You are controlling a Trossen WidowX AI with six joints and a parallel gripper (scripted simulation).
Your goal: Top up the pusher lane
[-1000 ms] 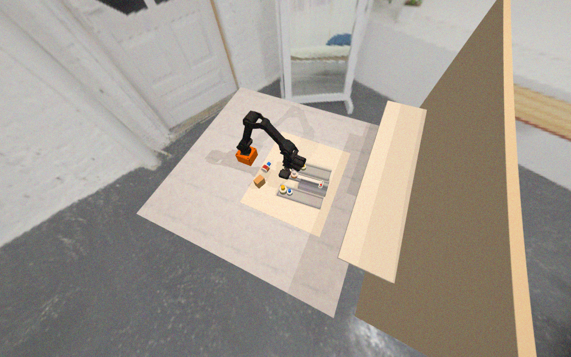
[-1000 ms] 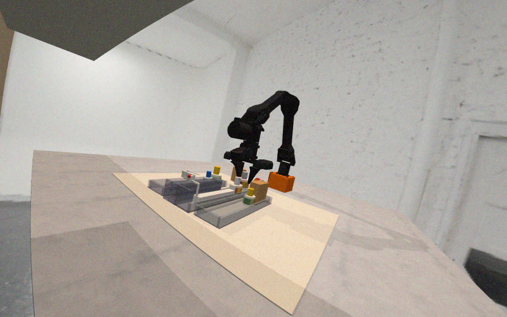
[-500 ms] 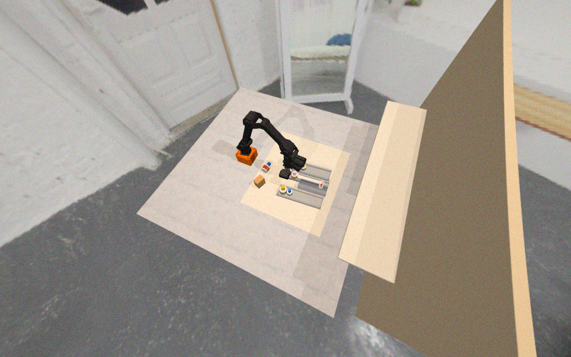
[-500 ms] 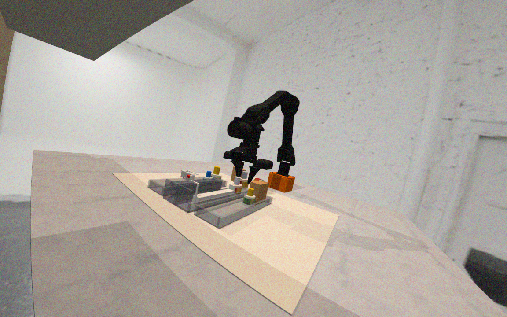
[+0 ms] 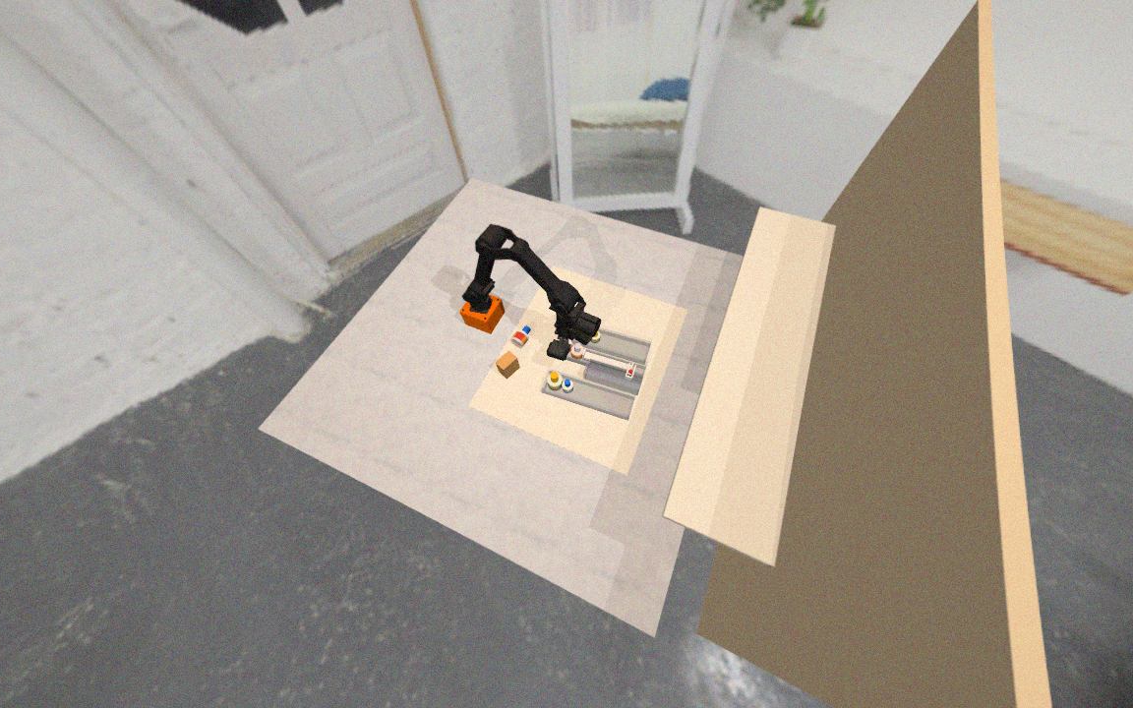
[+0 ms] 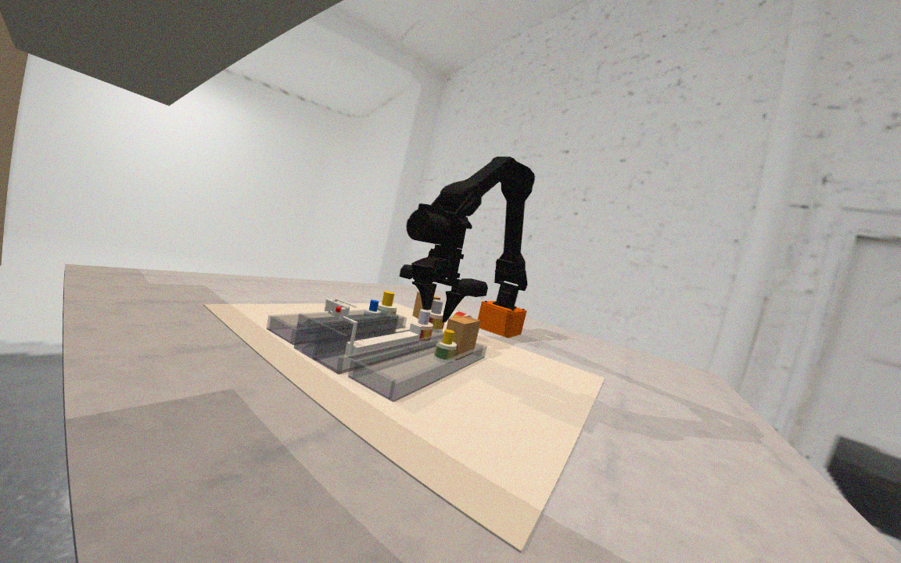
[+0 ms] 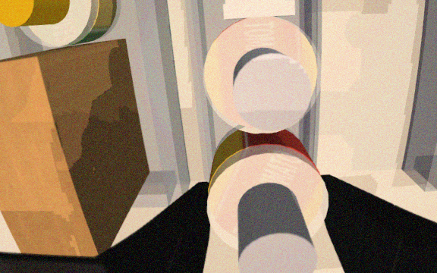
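The brown box lies 80 mm to the left of my gripper tip, 30 mm ahead of it and 10 mm below it. The rest, counted from my gripper tip: sprung lane: 150 mm ahead, 40 mm to the right, 30 mm below.
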